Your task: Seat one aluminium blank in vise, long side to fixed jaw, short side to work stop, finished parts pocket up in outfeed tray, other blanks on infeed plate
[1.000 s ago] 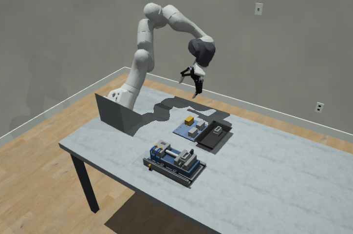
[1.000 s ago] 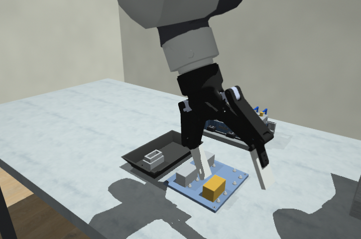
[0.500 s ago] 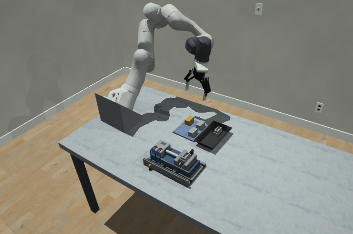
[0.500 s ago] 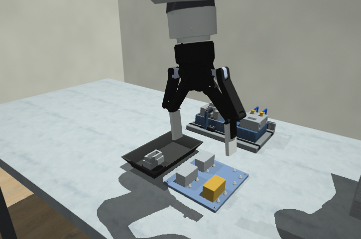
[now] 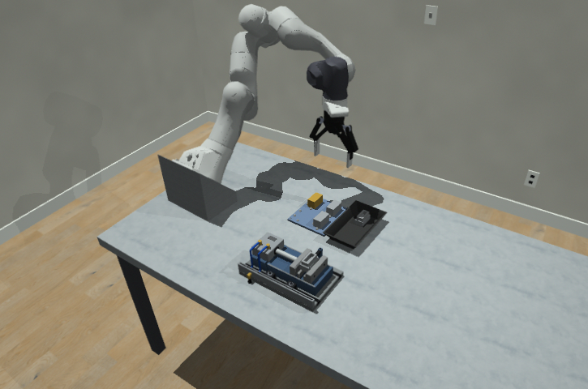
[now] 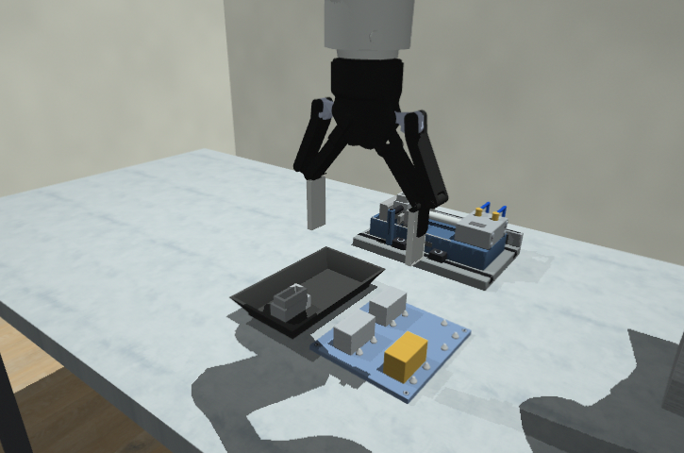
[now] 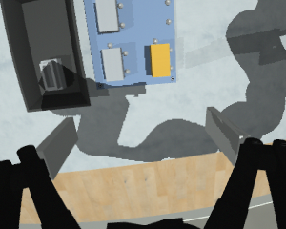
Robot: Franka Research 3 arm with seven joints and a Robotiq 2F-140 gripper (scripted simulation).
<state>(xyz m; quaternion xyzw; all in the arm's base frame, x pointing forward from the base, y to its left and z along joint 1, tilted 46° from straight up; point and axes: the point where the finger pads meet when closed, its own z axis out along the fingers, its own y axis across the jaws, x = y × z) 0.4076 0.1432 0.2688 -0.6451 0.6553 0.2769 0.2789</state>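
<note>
My gripper is now 190 mm above the brass blank, 50 mm to the left of it and 50 mm past it. Round my hand: fixed jaw (410 mm to the right, 210 mm ahead, 140 mm below).
</note>
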